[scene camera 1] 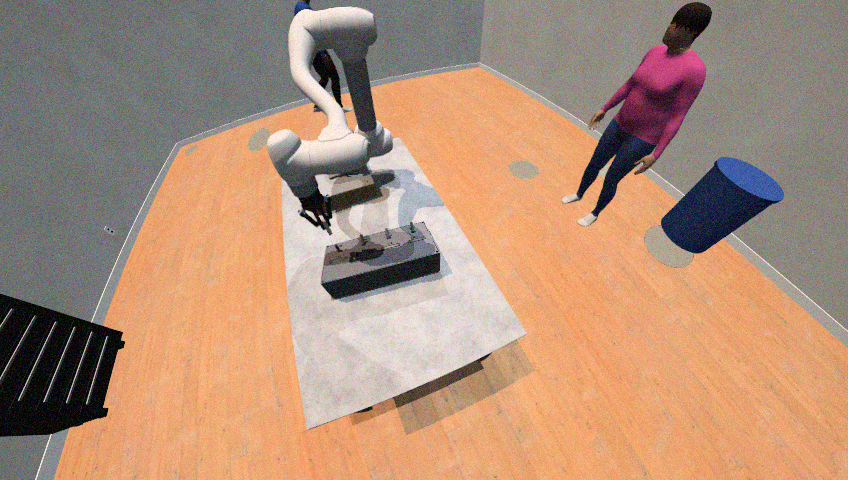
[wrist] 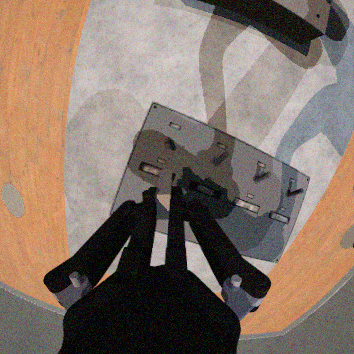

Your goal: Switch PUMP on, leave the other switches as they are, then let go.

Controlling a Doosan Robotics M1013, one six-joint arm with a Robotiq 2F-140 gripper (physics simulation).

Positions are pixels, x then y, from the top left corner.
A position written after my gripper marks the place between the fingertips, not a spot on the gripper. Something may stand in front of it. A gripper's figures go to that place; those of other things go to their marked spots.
Scene:
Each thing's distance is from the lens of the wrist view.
my gripper [wrist: 166, 179]: 23 cm
grey switch box [wrist: 257, 216]: 48 cm

